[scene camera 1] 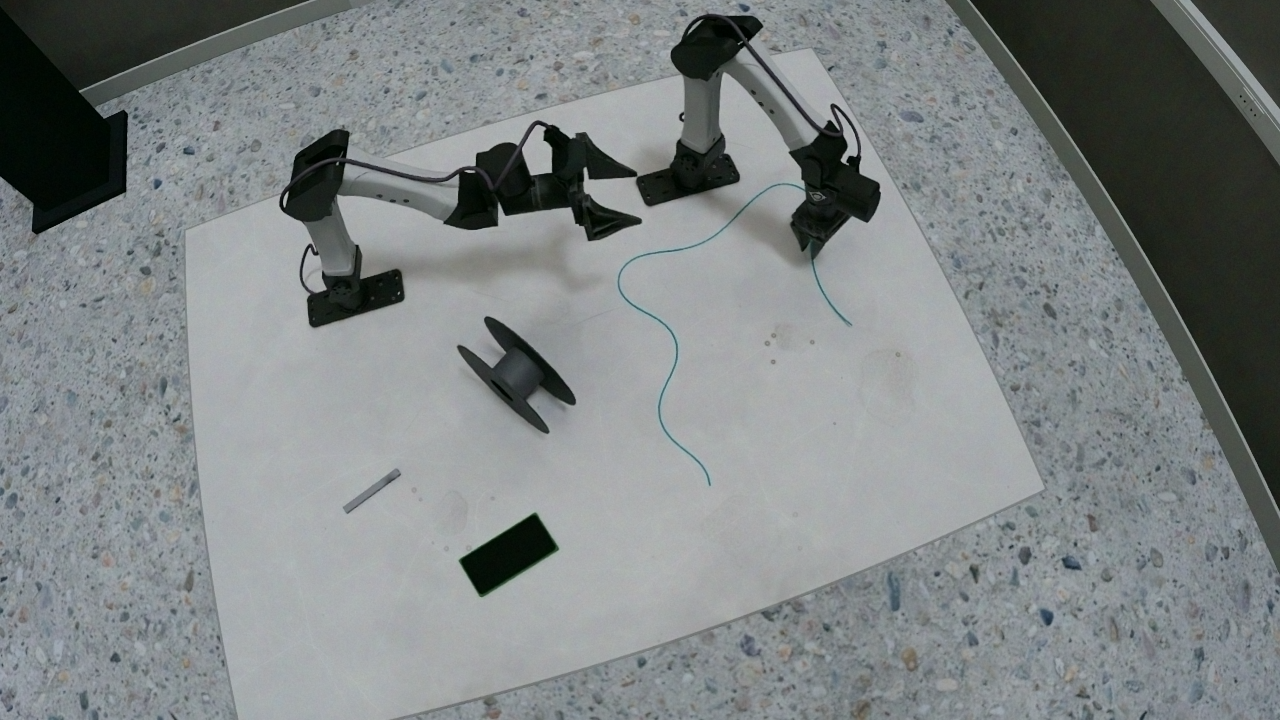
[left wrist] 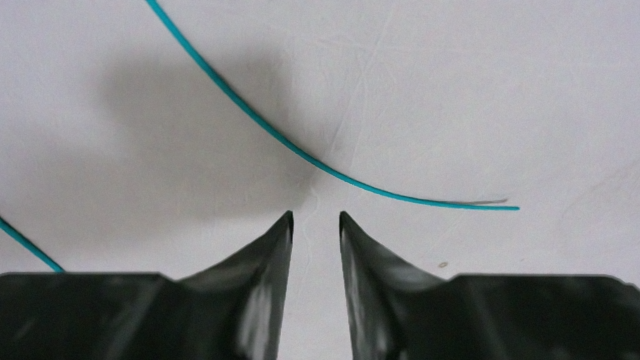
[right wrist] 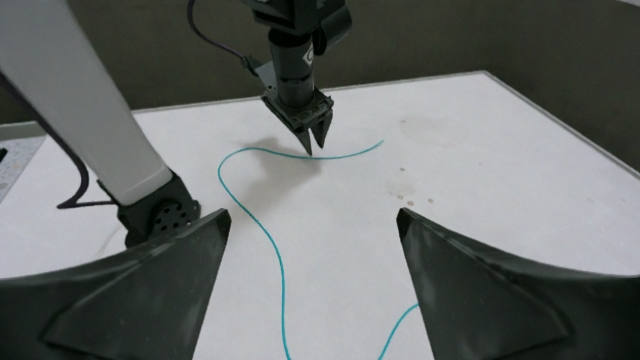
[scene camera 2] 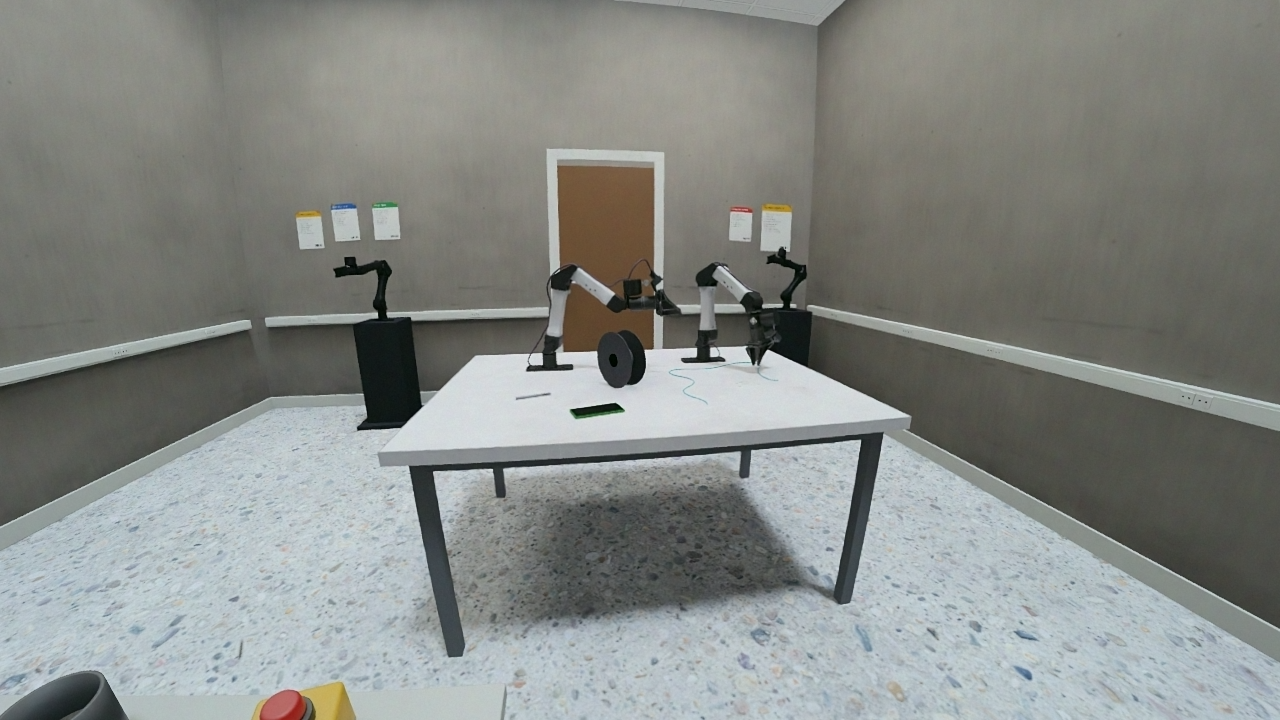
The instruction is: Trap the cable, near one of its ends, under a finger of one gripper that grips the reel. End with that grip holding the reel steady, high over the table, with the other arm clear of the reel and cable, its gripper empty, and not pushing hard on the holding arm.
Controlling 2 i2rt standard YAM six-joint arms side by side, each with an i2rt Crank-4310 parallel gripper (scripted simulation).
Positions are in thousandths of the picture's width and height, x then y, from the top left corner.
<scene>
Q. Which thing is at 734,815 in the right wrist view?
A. My right gripper.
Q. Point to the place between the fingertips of my left gripper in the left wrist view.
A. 495,599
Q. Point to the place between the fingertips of my right gripper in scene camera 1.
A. At 500,273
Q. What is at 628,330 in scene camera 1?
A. My left gripper.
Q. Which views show the black reel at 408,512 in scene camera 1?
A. Scene camera 1 and scene camera 2 only.
</scene>
